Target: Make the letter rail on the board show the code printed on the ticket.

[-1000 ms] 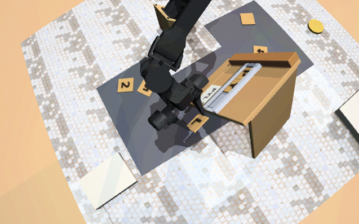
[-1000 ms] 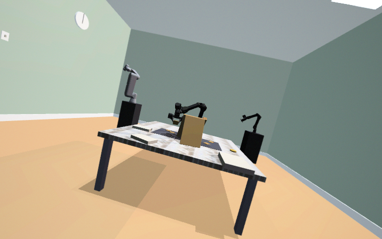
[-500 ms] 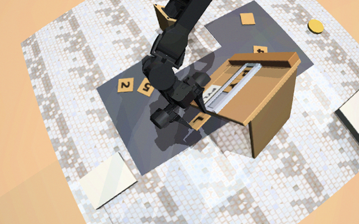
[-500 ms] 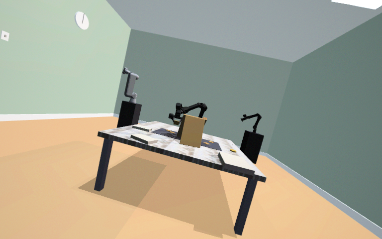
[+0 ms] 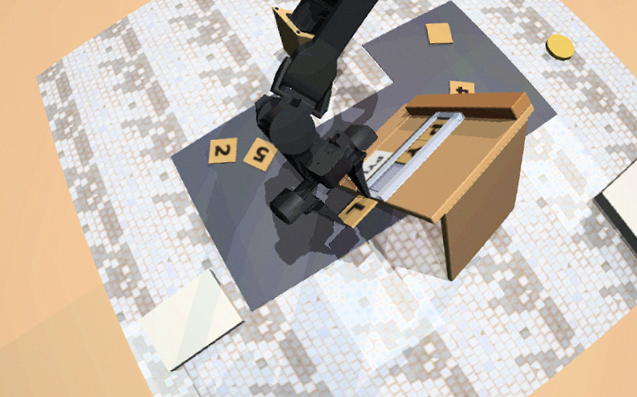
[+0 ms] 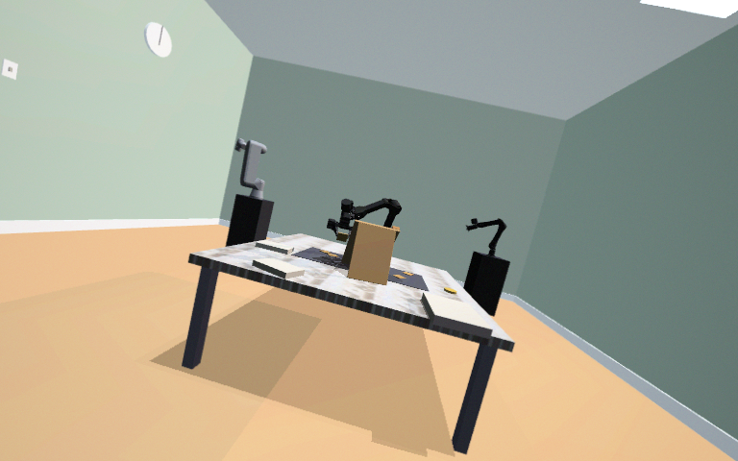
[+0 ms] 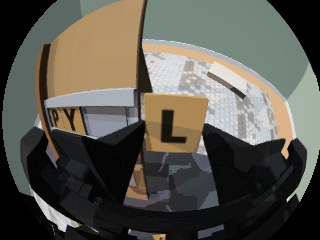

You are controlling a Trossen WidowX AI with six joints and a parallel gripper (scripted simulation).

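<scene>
Right now the Y tile is 13 cm to the left of my gripper tip and 3 cm behind it. Also, from my gripper tip: white ticket: 8 cm to the left, 7 cm below, 7 cm behind; then L tile: right at my gripper tip; then P tile: 19 cm to the left, 4 cm behind.
</scene>
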